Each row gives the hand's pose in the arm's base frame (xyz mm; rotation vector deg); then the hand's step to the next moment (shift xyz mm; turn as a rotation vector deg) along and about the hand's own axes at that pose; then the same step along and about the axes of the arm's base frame.
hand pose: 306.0 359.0 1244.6 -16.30 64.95 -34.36
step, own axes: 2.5 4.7 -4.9 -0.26 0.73 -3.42
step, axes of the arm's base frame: -2.3 2.8 -6.3 -2.96 1.03 -1.57
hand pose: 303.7 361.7 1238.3 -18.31 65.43 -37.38
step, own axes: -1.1 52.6 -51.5 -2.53 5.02 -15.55
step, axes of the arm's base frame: -30.8 46.0 -48.6 -13.28 6.85 -7.09
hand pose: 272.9 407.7 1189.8 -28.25 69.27 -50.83
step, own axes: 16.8 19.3 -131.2 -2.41 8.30 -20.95
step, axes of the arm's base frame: -116.0 13.7 -65.0 -17.31 9.32 -11.28
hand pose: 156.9 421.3 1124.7 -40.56 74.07 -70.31
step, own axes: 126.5 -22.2 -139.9 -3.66 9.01 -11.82
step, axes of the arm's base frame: -158.8 -92.0 -48.8 -8.24 8.57 -9.64
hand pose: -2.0 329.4 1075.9 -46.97 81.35 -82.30
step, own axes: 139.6 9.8 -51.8 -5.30 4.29 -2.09
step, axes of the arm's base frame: -95.1 -109.3 -35.6 0.59 6.08 -3.68
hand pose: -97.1 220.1 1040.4 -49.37 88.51 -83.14
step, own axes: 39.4 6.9 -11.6 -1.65 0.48 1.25
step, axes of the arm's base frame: -26.7 -29.8 -11.4 1.85 1.00 -0.28
